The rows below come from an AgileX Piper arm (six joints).
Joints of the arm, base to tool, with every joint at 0 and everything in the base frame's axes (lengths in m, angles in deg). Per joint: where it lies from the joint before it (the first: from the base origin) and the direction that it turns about. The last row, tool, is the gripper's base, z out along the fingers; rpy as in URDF.
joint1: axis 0 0 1 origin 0 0 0.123
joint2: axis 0 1 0 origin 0 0 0
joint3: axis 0 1 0 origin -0.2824 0 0.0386
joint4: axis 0.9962 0 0.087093 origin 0.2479 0 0.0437
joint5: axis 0 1 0 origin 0 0 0
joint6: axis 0.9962 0 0.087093 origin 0.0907 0 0.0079
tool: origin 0 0 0 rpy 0 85.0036 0
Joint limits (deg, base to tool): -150..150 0..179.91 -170..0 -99.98..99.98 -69.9..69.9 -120..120
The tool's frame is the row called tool.
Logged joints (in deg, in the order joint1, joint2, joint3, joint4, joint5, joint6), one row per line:
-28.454, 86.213, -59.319, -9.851, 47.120, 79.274
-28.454, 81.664, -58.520, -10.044, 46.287, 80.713
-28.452, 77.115, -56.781, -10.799, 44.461, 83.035
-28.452, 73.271, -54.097, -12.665, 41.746, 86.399
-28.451, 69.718, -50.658, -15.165, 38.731, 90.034
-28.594, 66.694, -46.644, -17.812, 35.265, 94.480
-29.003, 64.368, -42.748, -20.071, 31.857, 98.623
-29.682, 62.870, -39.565, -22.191, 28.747, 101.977
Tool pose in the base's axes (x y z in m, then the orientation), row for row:
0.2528, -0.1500, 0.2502, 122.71, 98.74, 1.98
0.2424, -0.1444, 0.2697, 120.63, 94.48, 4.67
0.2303, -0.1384, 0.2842, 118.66, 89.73, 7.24
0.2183, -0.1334, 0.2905, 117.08, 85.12, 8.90
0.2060, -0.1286, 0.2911, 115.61, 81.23, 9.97
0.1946, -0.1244, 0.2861, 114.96, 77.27, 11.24
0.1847, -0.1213, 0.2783, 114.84, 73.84, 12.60
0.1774, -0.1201, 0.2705, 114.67, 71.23, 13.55
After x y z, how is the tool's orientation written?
As a rotation vector, in degrees.
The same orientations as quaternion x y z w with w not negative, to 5 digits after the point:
0.76408, 0.61483, 0.01233, 0.19495
0.76564, 0.59966, 0.02964, 0.23093
0.76760, 0.58045, 0.04683, 0.26772
0.77000, 0.55981, 0.05853, 0.30049
0.77090, 0.54165, 0.06648, 0.32849
0.77476, 0.52076, 0.07575, 0.35045
0.77959, 0.50126, 0.08553, 0.36560
0.78275, 0.48622, 0.09249, 0.37727

